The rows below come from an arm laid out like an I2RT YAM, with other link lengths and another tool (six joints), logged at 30 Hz.
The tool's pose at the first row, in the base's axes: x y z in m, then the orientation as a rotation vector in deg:
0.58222 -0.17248 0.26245 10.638 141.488 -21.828
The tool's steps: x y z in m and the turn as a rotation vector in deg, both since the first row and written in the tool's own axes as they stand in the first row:
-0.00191 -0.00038 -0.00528 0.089 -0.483 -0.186
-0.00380 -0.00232 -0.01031 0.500 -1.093 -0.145
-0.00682 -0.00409 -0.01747 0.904 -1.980 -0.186
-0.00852 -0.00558 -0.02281 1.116 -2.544 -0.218
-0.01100 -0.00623 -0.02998 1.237 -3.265 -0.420
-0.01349 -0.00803 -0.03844 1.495 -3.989 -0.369
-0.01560 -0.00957 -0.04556 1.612 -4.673 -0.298
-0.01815 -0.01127 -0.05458 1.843 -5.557 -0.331
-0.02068 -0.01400 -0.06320 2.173 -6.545 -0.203
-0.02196 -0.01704 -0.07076 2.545 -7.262 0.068
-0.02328 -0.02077 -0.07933 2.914 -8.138 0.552
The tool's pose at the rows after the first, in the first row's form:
0.58067 -0.17126 0.26772 10.334 141.033 -22.019
0.57890 -0.17160 0.27314 10.413 140.364 -22.512
0.57686 -0.17115 0.28083 10.324 139.437 -23.027
0.57486 -0.17095 0.28627 10.242 138.855 -23.299
0.57263 -0.16942 0.29339 9.880 138.162 -23.529
0.56943 -0.16857 0.30176 9.881 137.399 -23.818
0.56674 -0.16788 0.30882 9.858 136.695 -23.924
0.56329 -0.16676 0.31763 9.710 135.794 -24.209
0.55982 -0.16674 0.32635 9.772 134.746 -24.543
0.55589 -0.16730 0.33358 10.082 133.932 -24.868
0.55127 -0.16820 0.34176 10.605 132.925 -25.095

